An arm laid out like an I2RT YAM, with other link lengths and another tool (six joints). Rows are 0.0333 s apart.
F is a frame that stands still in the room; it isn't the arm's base.
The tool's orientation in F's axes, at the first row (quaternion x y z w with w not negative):
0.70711, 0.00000, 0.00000, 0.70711
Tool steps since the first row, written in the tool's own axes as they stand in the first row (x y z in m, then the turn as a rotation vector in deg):
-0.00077, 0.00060, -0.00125, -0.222, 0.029, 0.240
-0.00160, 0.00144, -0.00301, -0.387, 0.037, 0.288
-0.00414, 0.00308, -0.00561, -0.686, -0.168, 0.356
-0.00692, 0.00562, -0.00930, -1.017, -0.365, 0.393
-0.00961, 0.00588, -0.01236, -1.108, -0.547, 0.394
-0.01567, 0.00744, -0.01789, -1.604, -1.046, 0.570
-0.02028, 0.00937, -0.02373, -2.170, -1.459, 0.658
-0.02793, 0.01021, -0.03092, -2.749, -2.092, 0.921
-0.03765, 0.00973, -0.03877, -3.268, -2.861, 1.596
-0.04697, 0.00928, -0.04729, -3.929, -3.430, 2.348
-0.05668, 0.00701, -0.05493, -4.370, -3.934, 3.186
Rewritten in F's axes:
-0.00077, 0.00125, 0.00060, -0.222, -0.240, 0.029
-0.00160, 0.00301, 0.00144, -0.387, -0.288, 0.037
-0.00414, 0.00561, 0.00308, -0.686, -0.356, -0.168
-0.00692, 0.00930, 0.00562, -1.017, -0.393, -0.365
-0.00961, 0.01236, 0.00588, -1.108, -0.394, -0.547
-0.01567, 0.01789, 0.00744, -1.604, -0.570, -1.046
-0.02028, 0.02373, 0.00937, -2.170, -0.658, -1.459
-0.02793, 0.03092, 0.01021, -2.749, -0.921, -2.092
-0.03765, 0.03877, 0.00973, -3.268, -1.596, -2.861
-0.04697, 0.04729, 0.00928, -3.929, -2.348, -3.430
-0.05668, 0.05493, 0.00701, -4.370, -3.186, -3.934

